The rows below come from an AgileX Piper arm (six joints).
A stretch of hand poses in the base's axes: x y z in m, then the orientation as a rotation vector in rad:
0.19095, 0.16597, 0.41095, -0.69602, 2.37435, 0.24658
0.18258, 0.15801, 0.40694, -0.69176, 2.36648, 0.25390
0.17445, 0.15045, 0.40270, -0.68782, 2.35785, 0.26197
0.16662, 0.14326, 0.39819, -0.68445, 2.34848, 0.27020
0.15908, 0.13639, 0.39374, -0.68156, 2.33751, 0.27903
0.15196, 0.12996, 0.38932, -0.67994, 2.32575, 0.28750
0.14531, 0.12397, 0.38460, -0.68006, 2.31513, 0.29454
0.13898, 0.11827, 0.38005, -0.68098, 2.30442, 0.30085
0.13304, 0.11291, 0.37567, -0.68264, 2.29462, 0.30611
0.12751, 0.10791, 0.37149, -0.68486, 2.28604, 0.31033
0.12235, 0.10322, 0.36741, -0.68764, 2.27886, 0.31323
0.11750, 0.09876, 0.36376, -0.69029, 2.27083, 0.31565
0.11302, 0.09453, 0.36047, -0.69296, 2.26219, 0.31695
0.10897, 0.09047, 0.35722, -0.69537, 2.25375, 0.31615
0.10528, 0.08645, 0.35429, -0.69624, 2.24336, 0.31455
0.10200, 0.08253, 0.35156, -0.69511, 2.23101, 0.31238
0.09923, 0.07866, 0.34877, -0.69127, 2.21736, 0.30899
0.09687, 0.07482, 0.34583, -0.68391, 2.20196, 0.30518
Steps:
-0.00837, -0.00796, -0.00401, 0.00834, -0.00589, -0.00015
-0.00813, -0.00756, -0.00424, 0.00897, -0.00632, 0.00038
-0.00783, -0.00719, -0.00451, 0.00912, -0.00687, 0.00092
-0.00754, -0.00687, -0.00445, 0.00984, -0.00810, 0.00164
-0.00712, -0.00643, -0.00442, 0.00944, -0.00876, 0.00256
-0.00665, -0.00599, -0.00472, 0.00763, -0.00788, 0.00329
-0.00633, -0.00570, -0.00455, 0.00692, -0.00806, 0.00369
-0.00594, -0.00536, -0.00438, 0.00573, -0.00742, 0.00384
-0.00553, -0.00500, -0.00418, 0.00451, -0.00652, 0.00381
-0.00516, -0.00469, -0.00408, 0.00305, -0.00553, 0.00368
-0.00485, -0.00446, -0.00365, 0.00302, -0.00647, 0.00356
-0.00448, -0.00423, -0.00329, 0.00246, -0.00736, 0.00333
-0.00405, -0.00406, -0.00325, 0.00110, -0.00782, 0.00250
-0.00369, -0.00402, -0.00293, 0.00168, -0.01002, 0.00141
-0.00328, -0.00392, -0.00273, 0.00258, -0.01221, 0.00007
-0.00277, -0.00387, -0.00279, 0.00313, -0.01406, -0.00208
-0.00236, -0.00384, -0.00294, 0.00464, -0.01615, -0.00451

